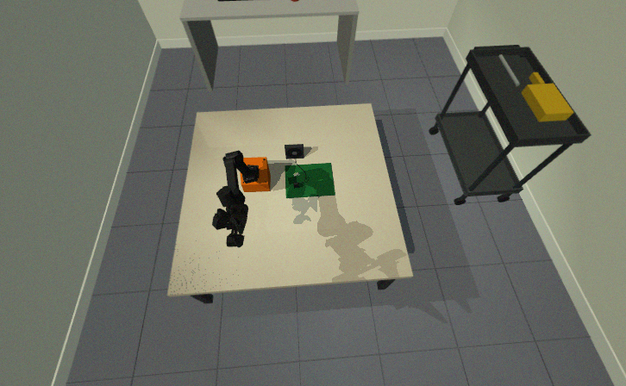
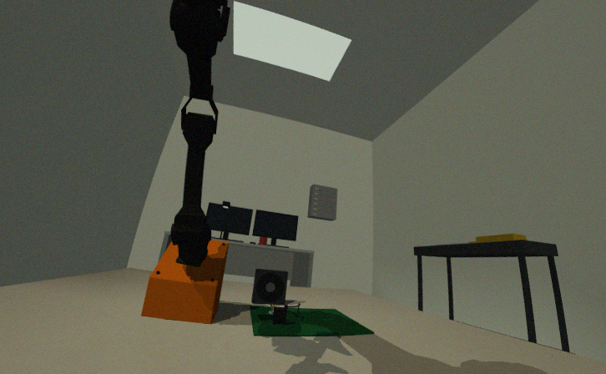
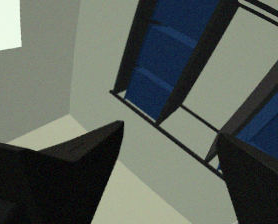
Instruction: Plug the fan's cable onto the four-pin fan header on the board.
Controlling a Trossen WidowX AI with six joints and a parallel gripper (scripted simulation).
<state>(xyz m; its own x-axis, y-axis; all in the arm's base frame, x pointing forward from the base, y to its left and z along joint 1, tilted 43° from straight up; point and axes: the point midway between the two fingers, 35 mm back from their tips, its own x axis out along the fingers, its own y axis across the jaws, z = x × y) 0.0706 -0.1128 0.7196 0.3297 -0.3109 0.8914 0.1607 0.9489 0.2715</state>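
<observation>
The dark fan plug lies 14 cm ahead of my gripper tip, 58 cm to the left of it and 58 cm below it. Also, from my gripper tip: black fan: 12 cm ahead, 81 cm to the left, 54 cm below; green board: 22 cm ahead, 64 cm to the left, 62 cm below.
</observation>
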